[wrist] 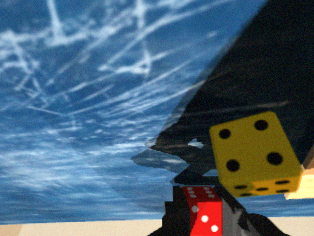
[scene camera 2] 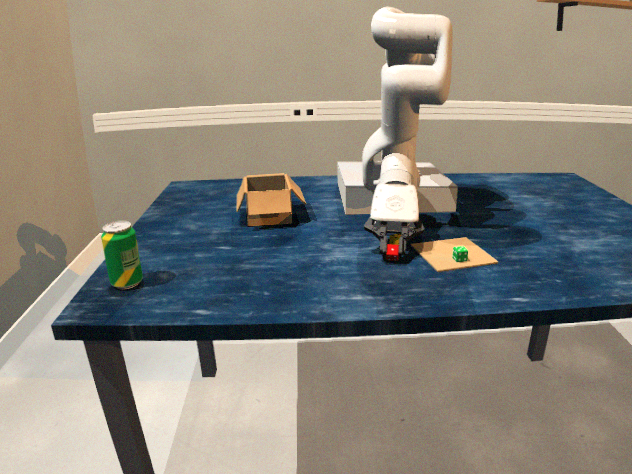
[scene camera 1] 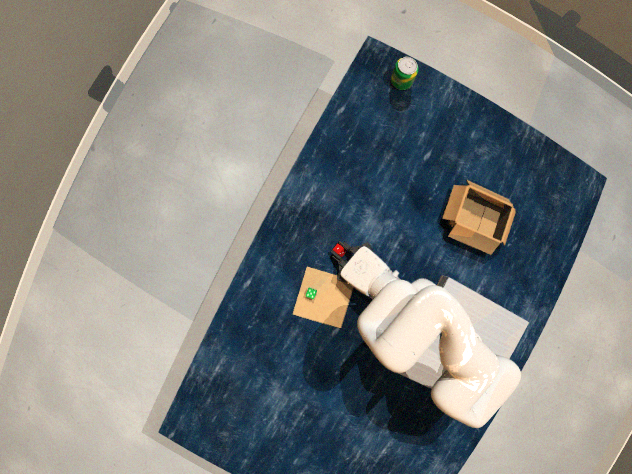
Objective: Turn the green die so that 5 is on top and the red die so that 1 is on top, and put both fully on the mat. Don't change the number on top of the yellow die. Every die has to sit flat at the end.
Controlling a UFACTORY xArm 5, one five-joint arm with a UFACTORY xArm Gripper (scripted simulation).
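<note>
In the pictures: yellow die, cardboard box. My gripper too, including in scene camera 1 and the wrist view.
</note>
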